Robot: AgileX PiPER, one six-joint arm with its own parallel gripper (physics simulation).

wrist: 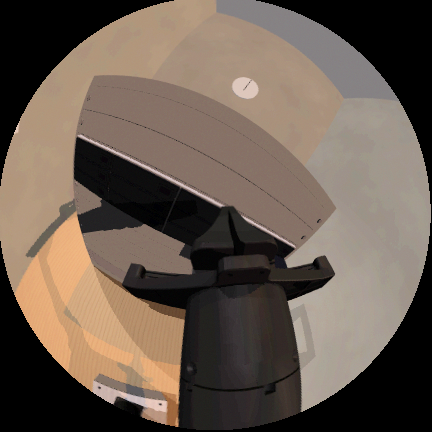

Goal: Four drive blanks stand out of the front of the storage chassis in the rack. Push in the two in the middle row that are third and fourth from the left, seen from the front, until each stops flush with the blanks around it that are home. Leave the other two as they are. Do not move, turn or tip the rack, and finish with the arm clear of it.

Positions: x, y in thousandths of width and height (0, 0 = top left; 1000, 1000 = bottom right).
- my gripper: 524, 494
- storage rack: 355, 376
